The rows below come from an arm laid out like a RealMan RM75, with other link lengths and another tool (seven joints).
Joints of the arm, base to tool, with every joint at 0 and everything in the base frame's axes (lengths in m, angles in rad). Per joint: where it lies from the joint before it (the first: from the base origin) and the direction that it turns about. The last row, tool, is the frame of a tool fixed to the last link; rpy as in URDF.
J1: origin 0 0 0.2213 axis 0 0 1
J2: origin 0 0 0 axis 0 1 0
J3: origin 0 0 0.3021 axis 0 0 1
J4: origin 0 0 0 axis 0 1 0
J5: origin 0 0 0.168 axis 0 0 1
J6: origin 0 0 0 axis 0 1 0
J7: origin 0 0 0.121 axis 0 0 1
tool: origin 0.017 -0.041 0.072 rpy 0 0.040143 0.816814
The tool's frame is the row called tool.
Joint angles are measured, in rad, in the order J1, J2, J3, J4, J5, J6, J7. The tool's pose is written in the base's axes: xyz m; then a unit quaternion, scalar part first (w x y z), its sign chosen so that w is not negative. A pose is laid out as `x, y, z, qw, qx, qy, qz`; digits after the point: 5 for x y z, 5 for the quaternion.
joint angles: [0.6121, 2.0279, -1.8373, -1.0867, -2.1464, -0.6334, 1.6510]
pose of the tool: 0.18844, 0.44164, -0.12351, 0.26031, -0.93766, 0.22793, 0.03286
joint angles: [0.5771, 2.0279, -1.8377, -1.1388, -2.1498, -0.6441, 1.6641]
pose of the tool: 0.18755, 0.43430, -0.12089, 0.25841, -0.93677, 0.23189, 0.04386
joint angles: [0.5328, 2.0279, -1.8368, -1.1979, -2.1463, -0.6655, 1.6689]
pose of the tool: 0.18811, 0.42379, -0.11858, 0.25253, -0.93658, 0.23685, 0.05425
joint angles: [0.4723, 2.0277, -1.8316, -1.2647, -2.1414, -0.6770, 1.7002]
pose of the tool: 0.19301, 0.41212, -0.11285, 0.25150, -0.92965, 0.25919, 0.07293
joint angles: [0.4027, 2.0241, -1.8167, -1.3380, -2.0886, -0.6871, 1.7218]
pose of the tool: 0.19608, 0.39918, -0.10355, 0.24569, -0.91771, 0.29269, 0.10856
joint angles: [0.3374, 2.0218, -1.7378, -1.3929, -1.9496, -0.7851, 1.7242]
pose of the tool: 0.20103, 0.38339, -0.09247, 0.20760, -0.89803, 0.35482, 0.15666
